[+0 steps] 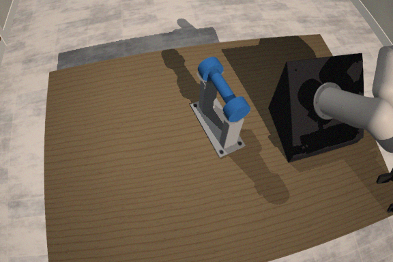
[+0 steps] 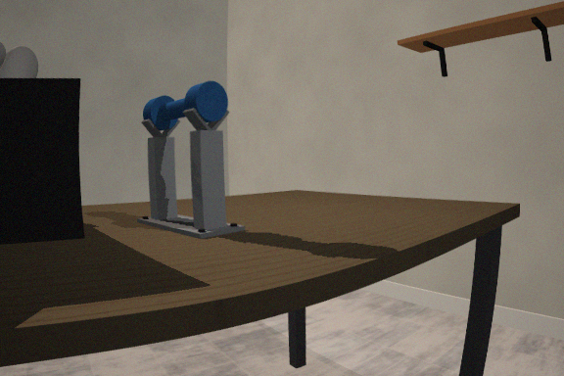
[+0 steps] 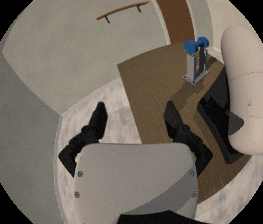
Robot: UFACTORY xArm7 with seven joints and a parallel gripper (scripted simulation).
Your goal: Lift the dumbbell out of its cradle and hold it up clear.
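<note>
My gripper is now 430 mm to the left of the blue dumbbell, 340 mm short of it and 90 mm above it. From my hand the other things lie so: grey two-post cradle: 430 mm to the right, 340 mm ahead, 220 mm below.
</note>
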